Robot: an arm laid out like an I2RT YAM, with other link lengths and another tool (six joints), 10 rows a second.
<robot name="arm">
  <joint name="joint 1" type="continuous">
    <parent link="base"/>
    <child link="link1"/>
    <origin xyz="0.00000 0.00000 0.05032"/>
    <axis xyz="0 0 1"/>
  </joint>
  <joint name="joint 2" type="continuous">
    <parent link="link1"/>
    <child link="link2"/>
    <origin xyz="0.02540 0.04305 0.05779"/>
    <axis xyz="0 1 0"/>
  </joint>
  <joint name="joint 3" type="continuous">
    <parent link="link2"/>
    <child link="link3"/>
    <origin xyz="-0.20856 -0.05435 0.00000"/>
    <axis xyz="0 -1 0"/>
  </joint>
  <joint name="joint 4" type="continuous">
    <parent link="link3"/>
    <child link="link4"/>
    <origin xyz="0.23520 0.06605 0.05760"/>
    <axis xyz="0 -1 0"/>
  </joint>
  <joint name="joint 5" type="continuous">
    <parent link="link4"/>
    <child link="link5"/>
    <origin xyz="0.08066 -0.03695 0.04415"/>
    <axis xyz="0 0 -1"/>
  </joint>
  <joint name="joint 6" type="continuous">
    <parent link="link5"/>
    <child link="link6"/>
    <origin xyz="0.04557 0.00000 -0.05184"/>
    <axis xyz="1 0 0"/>
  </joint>
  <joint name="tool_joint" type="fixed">
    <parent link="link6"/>
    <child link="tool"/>
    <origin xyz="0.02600 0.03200 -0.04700" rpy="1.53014 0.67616 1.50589"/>
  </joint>
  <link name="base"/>
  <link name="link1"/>
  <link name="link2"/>
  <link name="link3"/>
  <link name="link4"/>
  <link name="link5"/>
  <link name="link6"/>
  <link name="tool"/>
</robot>
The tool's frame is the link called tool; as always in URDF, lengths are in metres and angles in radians. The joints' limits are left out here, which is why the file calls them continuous.
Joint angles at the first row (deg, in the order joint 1, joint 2, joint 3, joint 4, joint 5, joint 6):
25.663 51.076 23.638 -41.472 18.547 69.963
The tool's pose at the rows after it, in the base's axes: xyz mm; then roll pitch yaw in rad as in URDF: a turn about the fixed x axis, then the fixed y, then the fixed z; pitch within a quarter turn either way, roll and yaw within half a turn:
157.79 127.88 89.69 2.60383 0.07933 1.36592
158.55 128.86 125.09 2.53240 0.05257 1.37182
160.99 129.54 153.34 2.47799 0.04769 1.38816
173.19 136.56 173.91 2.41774 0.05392 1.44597
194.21 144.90 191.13 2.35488 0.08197 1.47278
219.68 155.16 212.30 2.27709 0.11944 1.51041
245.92 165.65 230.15 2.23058 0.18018 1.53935
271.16 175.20 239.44 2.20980 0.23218 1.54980
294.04 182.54 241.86 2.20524 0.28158 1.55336
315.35 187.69 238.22 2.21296 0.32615 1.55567
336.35 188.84 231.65 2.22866 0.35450 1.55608
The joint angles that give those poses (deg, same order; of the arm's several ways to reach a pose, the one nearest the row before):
25.752 46.242 27.585 -46.638 18.982 70.047
26.365 42.544 33.282 -51.659 20.125 69.438
26.542 42.186 39.009 -54.484 21.092 67.687
26.542 45.690 44.195 -51.953 21.006 63.221
26.544 51.750 50.081 -48.262 22.494 59.515
26.456 58.605 57.373 -43.967 23.724 54.330
26.542 66.687 66.159 -42.018 25.302 49.405
26.542 74.425 73.985 -41.049 26.803 46.150
26.368 81.369 80.667 -40.694 28.209 43.599
25.933 87.702 86.211 -40.432 29.267 41.495
24.793 93.414 90.955 -40.166 29.357 39.911

